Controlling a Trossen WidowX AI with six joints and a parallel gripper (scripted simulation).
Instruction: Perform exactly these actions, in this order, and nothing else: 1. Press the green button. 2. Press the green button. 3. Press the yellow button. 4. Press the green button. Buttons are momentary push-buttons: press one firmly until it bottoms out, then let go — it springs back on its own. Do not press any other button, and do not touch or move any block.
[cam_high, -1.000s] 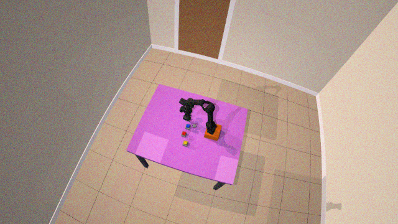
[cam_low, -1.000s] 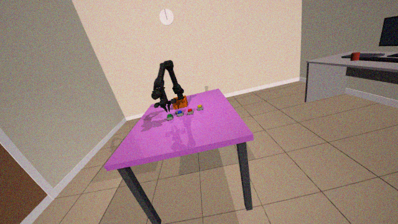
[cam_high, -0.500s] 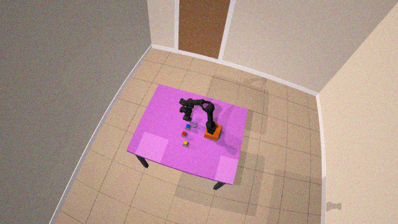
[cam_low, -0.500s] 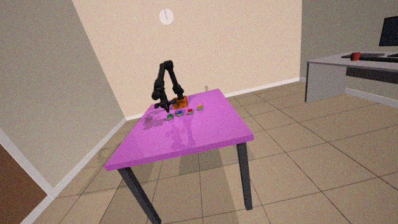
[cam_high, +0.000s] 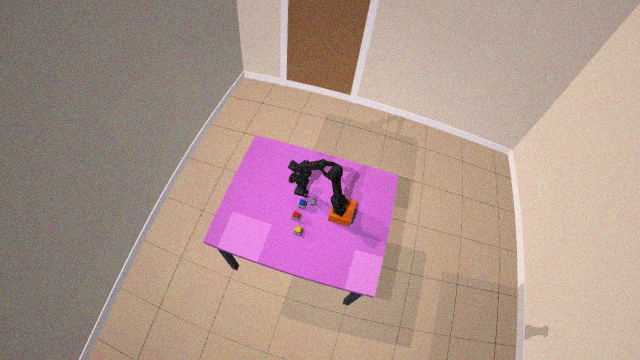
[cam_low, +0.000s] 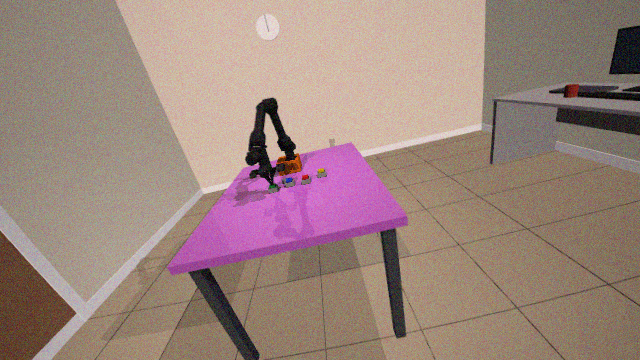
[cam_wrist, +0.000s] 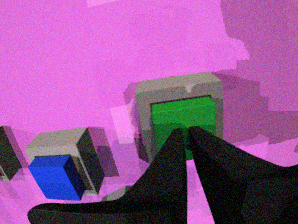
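The green button is 1 cm below my gripper tip. Round my gripper tip: red button (5 cm behind, 18 cm to the left, 1 cm below); yellow button (11 cm behind, 26 cm to the left, 1 cm below); blue button (4 cm behind, 9 cm to the left, 1 cm below).
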